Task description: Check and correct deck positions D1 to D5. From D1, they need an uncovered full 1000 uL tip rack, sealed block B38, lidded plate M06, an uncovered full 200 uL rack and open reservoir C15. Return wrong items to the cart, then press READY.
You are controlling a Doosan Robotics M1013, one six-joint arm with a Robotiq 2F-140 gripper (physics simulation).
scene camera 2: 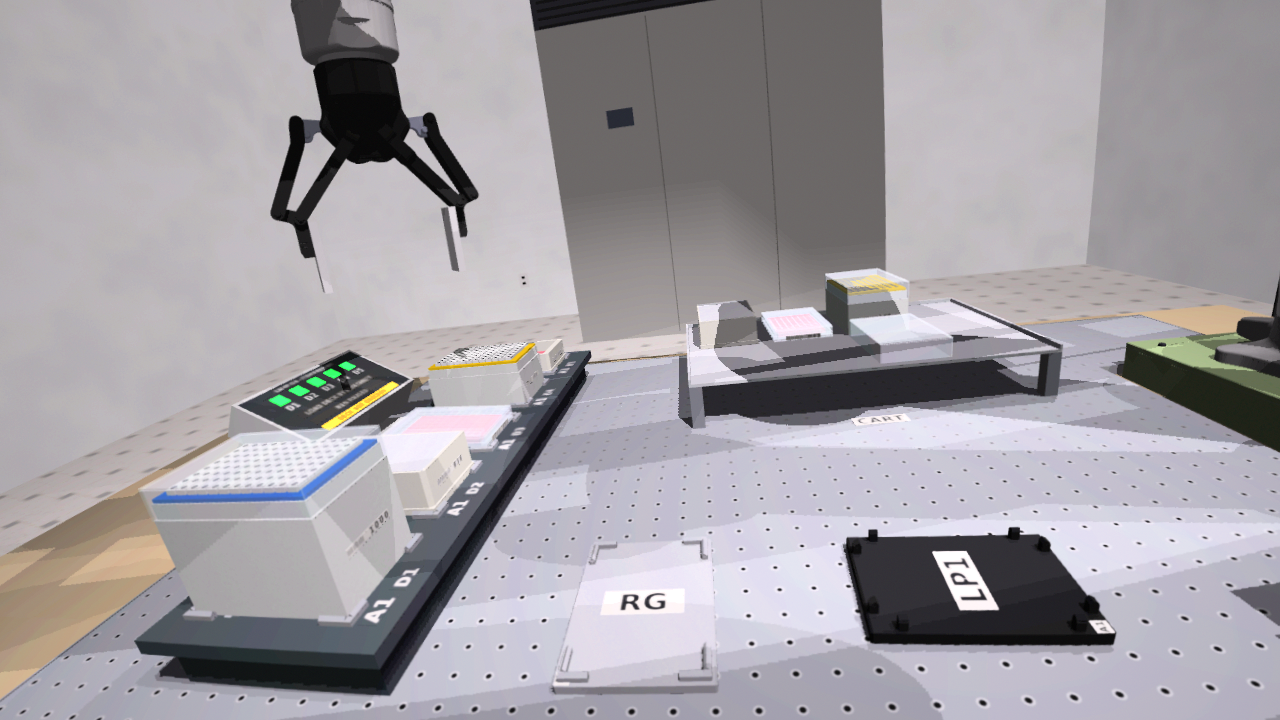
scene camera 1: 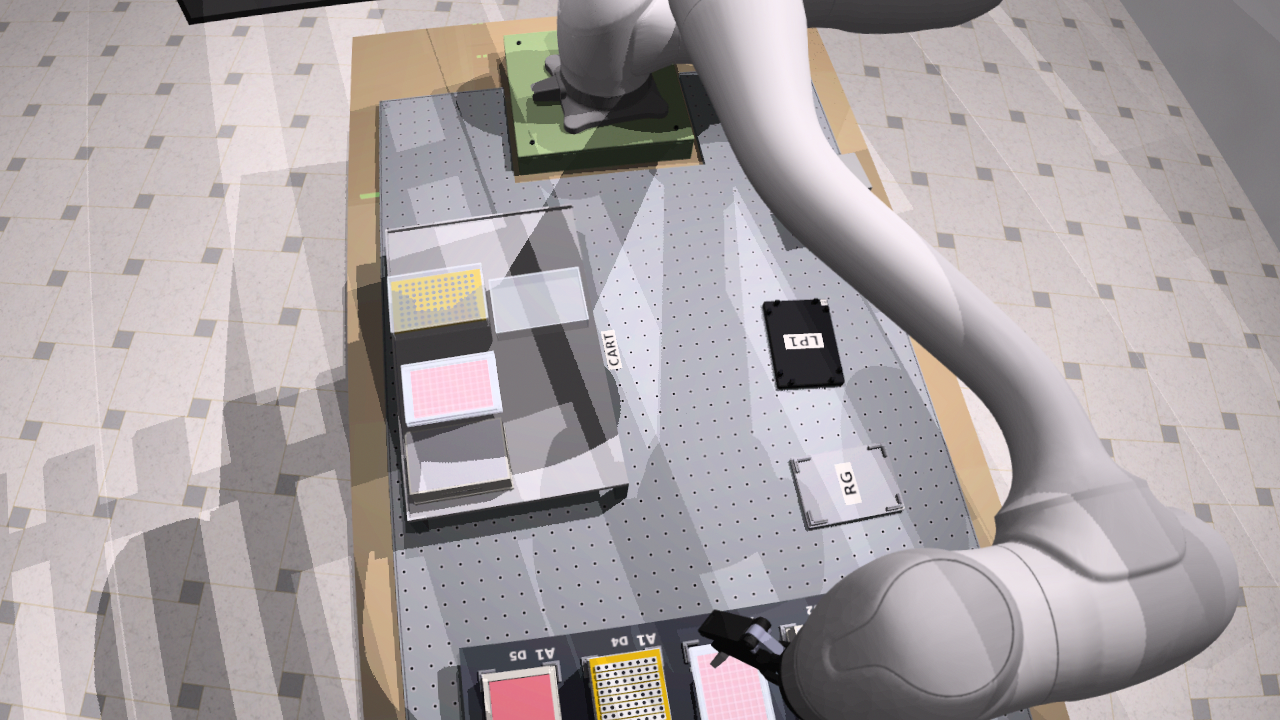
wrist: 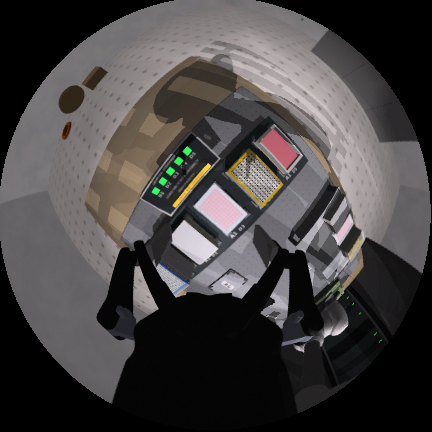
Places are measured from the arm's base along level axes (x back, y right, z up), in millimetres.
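Pixels of known places: gripper, fingertip midpoint: [scene camera 2: 396, 280] [scene camera 1: 775, 698] [wrist: 212, 233]; arm's base, link origin: [scene camera 1: 605, 88] [wrist: 324, 302].
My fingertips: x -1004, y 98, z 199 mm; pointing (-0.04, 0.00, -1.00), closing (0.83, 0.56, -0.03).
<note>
Ahead of a thing's pixels: the offset from my fingertips to its top centre. "pt": to the spot under its first point.
My gripper [scene camera 2: 389, 264] [wrist: 212, 233] is open and empty, high above the deck. D1 holds a blue-edged rack {dx -13, dy -240, dz -85 mm} [scene camera 2: 268, 470] [wrist: 171, 278] marked 1000, filled with tips. D2 holds a white-topped block {dx +2, dy -117, dz -146 mm} [scene camera 2: 429, 465] [wrist: 195, 241]. D3 holds a pink plate {dx +14, dy +7, dz -166 mm} [scene camera 1: 732, 689] [scene camera 2: 452, 423] [wrist: 220, 208] under a clear lid. D4 holds a yellow-edged rack {dx +32, dy +129, dz -123 mm} [scene camera 1: 629, 689] [scene camera 2: 487, 360] [wrist: 256, 177] with no visible cover. D5 holds an open reservoir {dx +47, dy +253, dz -157 mm} [scene camera 1: 521, 698] [wrist: 280, 148] with red contents. The panel {pt dx -130, dy +3, dz -117 mm} [scene camera 2: 317, 394] [wrist: 180, 175] shows green lights for D1 to D5 and a yellow bar. The block and plate codes are unreadable.
The cart [scene camera 1: 595, 463] [scene camera 2: 993, 340] carries a covered yellow rack {dx +595, dy +245, dz -107 mm} [scene camera 1: 438, 300] [scene camera 2: 866, 300], a clear item {dx +585, dy +110, dz -153 mm} [scene camera 1: 539, 300], a pink plate {dx +487, dy +253, dz -161 mm} [scene camera 1: 452, 387] [scene camera 2: 794, 324] and a pale block {dx +379, dy +261, dz -136 mm} [scene camera 1: 460, 474]. Black LP1 {dx +463, dy -266, dz -218 mm} [scene camera 1: 805, 367] and corner-marked RG {dx +237, dy -249, dz -224 mm} [scene camera 1: 814, 483] lie beyond the deck.
</note>
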